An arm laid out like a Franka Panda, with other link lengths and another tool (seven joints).
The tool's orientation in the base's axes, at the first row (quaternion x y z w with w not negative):
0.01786 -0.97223 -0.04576 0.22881
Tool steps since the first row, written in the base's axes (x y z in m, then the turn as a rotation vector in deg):
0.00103 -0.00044 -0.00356 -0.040 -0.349 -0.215
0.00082 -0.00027 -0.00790 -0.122 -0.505 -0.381
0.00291 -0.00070 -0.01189 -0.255 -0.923 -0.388
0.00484 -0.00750 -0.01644 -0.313 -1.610 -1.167
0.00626 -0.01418 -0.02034 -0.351 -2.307 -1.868
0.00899 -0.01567 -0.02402 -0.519 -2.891 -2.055
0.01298 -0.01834 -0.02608 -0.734 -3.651 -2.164
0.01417 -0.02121 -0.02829 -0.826 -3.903 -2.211
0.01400 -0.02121 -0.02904 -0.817 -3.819 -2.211
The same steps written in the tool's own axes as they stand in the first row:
-0.00248 -0.00080 0.00268 -0.040 -0.368 0.181
-0.00422 -0.00105 0.00665 -0.032 -0.538 0.353
-0.00784 -0.00189 0.00924 0.108 -0.953 0.385
-0.01120 -0.00913 0.01188 -0.148 -1.711 1.050
-0.01383 -0.01617 0.01418 -0.386 -2.473 1.635
-0.01782 -0.01805 0.01612 -0.286 -3.070 1.829
-0.02215 -0.02096 0.01596 -0.099 -3.833 1.961
-0.02404 -0.02405 0.01717 -0.024 -4.088 2.024
-0.02422 -0.02412 0.01791 -0.037 -4.004 2.026

